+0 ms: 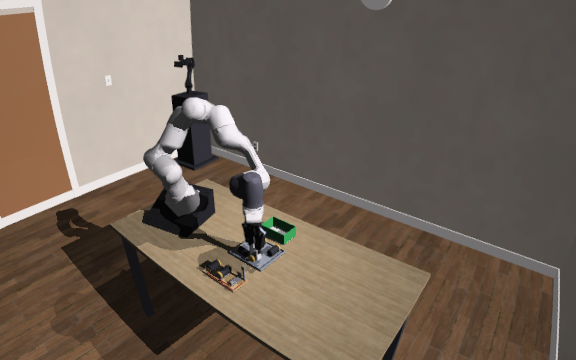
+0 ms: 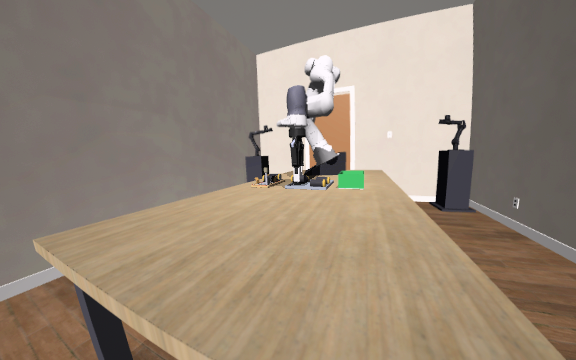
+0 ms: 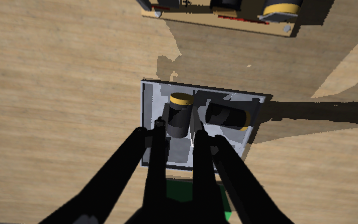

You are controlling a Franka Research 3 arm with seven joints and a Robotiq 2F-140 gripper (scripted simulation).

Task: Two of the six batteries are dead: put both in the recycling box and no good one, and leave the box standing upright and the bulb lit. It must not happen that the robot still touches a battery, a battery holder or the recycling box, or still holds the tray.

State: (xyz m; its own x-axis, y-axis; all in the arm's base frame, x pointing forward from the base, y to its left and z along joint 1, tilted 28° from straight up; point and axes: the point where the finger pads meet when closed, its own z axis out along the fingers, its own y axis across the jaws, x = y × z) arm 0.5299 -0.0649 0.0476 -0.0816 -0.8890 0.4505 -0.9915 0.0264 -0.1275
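My gripper is now 140 mm to the left of the bulb, 50 mm short of it and 20 mm below it. The rest, counted from my hand: green recycling box 240 mm to the left, 40 mm below, 30 mm behind; then grey tray 50 mm to the left, 50 mm below, 30 mm behind.
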